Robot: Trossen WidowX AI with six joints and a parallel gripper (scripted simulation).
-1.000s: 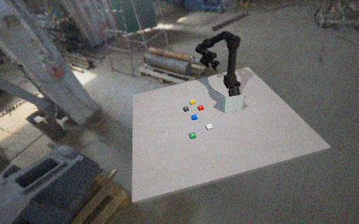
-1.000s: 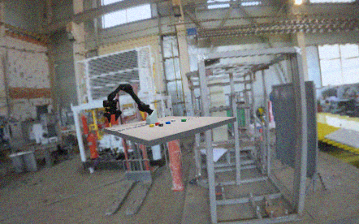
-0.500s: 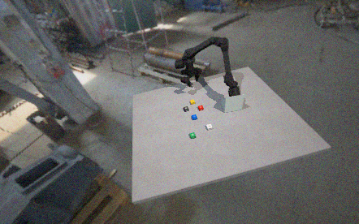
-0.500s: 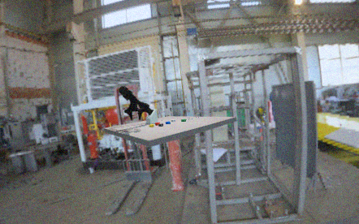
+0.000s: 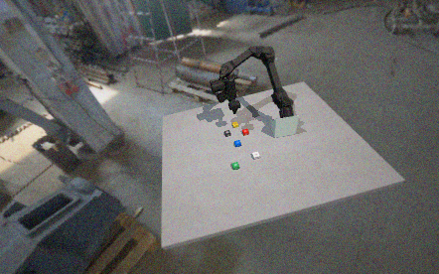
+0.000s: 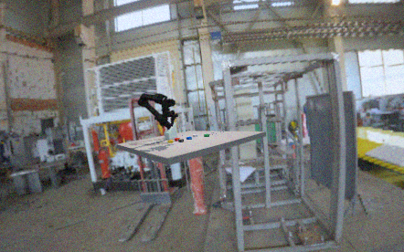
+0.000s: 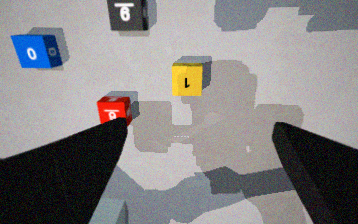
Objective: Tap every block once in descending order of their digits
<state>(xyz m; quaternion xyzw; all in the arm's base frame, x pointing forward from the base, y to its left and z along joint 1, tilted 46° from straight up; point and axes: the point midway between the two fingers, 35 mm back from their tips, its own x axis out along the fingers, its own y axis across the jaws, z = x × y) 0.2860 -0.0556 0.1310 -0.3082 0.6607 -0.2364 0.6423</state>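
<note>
The black block is 6 cm ahead of my gripper tip, 7 cm to the left of it and 12 cm below it. The rest, counted from my gripper tip: red block (5 cm behind, 9 cm to the left, 12 cm below); yellow block (1 cm to the left, 12 cm below); blue block (1 cm ahead, 17 cm to the left, 12 cm below).
</note>
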